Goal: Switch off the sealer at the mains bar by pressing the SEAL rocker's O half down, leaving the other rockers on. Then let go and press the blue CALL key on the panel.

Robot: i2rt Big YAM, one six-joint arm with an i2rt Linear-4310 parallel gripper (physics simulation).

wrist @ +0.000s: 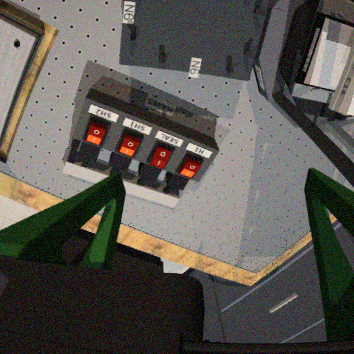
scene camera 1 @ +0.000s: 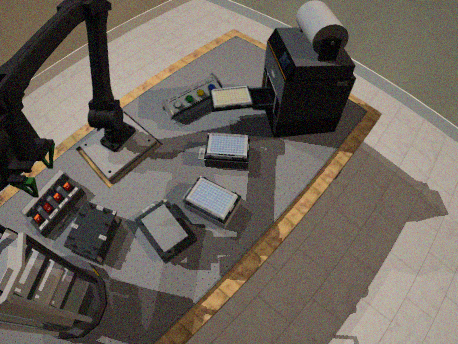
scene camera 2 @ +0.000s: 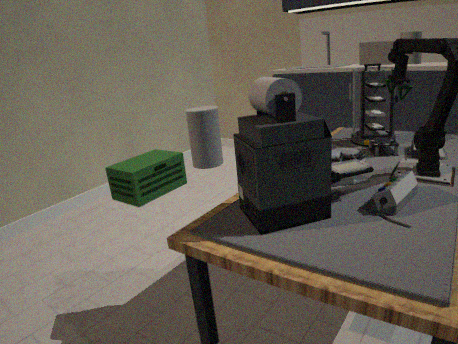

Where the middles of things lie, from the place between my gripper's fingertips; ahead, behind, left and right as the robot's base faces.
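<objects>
There is the plate rack (scene camera 1: 51, 292), and from my hand it is 210 mm to the right, 110 mm ahead and 70 mm below.
</objects>
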